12 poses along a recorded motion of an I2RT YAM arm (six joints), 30 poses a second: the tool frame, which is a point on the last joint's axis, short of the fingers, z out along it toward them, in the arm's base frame.
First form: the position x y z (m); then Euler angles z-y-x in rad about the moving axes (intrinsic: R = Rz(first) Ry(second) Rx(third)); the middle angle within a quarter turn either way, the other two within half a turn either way.
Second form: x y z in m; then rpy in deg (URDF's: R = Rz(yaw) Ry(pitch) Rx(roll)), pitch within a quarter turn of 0, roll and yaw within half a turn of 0. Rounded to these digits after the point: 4 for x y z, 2 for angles.
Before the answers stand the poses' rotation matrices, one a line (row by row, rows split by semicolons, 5 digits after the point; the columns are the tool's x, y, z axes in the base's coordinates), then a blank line. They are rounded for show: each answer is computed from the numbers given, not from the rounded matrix.
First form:
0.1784 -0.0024 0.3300 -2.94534 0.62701 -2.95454
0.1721 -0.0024 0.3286 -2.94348 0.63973 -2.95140
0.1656 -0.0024 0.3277 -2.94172 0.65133 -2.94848
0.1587 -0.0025 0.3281 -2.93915 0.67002 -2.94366
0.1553 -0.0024 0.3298 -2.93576 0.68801 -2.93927
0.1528 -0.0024 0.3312 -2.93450 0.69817 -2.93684
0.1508 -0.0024 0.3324 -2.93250 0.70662 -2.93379
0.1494 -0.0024 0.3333 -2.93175 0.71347 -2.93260
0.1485 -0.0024 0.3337 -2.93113 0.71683 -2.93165
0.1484 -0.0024 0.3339 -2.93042 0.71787 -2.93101
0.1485 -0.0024 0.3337 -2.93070 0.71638 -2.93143
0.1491 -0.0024 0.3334 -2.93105 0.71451 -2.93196
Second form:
-0.79424 -0.08458 0.60169; -0.15790 0.98497 -0.06998; -0.58673 -0.15059 -0.79566
-0.78656 -0.08262 0.61196; -0.15790 0.98497 -0.06997; -0.59698 -0.15167 -0.78779
-0.77945 -0.08082 0.62123; -0.15790 0.98497 -0.06996; -0.60624 -0.15263 -0.78050
-0.76780 -0.07752 0.63598; -0.15759 0.98501 -0.07020; -0.62100 -0.15413 -0.76851
-0.75620 -0.07531 0.64999; -0.15789 0.98500 -0.06957; -0.63500 -0.15523 -0.75675
-0.74965 -0.07341 0.65775; -0.15751 0.98506 -0.06957; -0.64282 -0.15575 -0.75002
-0.74400 -0.07207 0.66429; -0.15787 0.98498 -0.06995; -0.64927 -0.15691 -0.74420
-0.73951 -0.07097 0.66939; -0.15750 0.98507 -0.06956; -0.65446 -0.15687 -0.73964
-0.73726 -0.07043 0.67193; -0.15750 0.98507 -0.06956; -0.65700 -0.15711 -0.73734
-0.73648 -0.07053 0.67278; -0.15788 0.98501 -0.06956; -0.65778 -0.15744 -0.73657
-0.73748 -0.07077 0.67165; -0.15788 0.98501 -0.06956; -0.65666 -0.15734 -0.73759
-0.73873 -0.07107 0.67024; -0.15787 0.98501 -0.06956; -0.65525 -0.15720 -0.73888

0.1784 -0.0024 0.3300 -169.28 35.93 -168.76
0.1721 -0.0024 0.3286 -169.10 36.65 -168.65
0.1656 -0.0024 0.3277 -168.94 37.32 -168.55
0.1587 -0.0025 0.3281 -168.66 38.39 -168.40
0.1553 -0.0024 0.3298 -168.41 39.42 -168.21
0.1528 -0.0024 0.3312 -168.27 40.00 -168.13
0.1508 -0.0024 0.3324 -168.09 40.49 -168.02
0.1494 -0.0024 0.3333 -168.03 40.88 -167.98
0.1485 -0.0024 0.3337 -167.97 41.07 -167.94
0.1484 -0.0024 0.3339 -167.93 41.13 -167.90
0.1485 -0.0024 0.3337 -167.96 41.05 -167.92
0.1491 -0.0024 0.3334 -167.99 40.94 -167.94

